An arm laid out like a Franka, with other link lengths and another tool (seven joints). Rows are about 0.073 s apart.
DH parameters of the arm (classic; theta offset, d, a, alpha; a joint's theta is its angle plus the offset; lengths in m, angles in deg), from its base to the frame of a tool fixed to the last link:
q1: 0 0.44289 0 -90
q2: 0 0 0 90
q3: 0 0.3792 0.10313 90
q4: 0 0 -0.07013 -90
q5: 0 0.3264 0 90
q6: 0 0 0.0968 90
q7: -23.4 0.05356 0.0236 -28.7
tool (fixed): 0 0.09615 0 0
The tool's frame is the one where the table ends.
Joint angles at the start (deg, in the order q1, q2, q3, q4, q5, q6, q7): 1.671, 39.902, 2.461, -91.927, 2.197, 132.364, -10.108
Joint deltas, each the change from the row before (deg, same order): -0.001, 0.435, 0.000, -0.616, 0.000, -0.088, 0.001; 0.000, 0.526, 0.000, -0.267, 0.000, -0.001, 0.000; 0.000, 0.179, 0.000, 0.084, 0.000, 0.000, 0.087; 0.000, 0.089, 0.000, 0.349, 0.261, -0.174, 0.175; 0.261, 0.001, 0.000, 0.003, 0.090, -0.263, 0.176; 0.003, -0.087, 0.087, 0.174, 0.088, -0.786, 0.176; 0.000, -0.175, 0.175, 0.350, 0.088, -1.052, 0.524; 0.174, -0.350, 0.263, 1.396, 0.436, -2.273, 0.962; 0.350, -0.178, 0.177, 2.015, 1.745, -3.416, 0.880
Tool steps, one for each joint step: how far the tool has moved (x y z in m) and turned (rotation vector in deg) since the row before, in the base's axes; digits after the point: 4 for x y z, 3 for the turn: -0.0041, -0.0001, -0.0106, -0.054, 1.137, 0.020; -0.0023, -0.0001, -0.0089, -0.032, 0.793, 0.008; 0.0001, -0.0001, -0.0017, -0.002, 0.100, -0.089; 0.0012, -0.0001, 0.0009, 0.196, -0.059, -0.354; -0.0009, 0.0033, -0.0007, 0.051, 0.277, 0.039; -0.0010, 0.0009, 0.0005, 0.101, 0.542, -0.124; -0.0007, 0.0017, 0.0023, 0.146, 0.568, -0.393; 0.0016, 0.0049, 0.0094, 0.467, 0.629, -0.760; 0.0008, 0.0075, 0.0089, 1.431, 1.443, -1.274
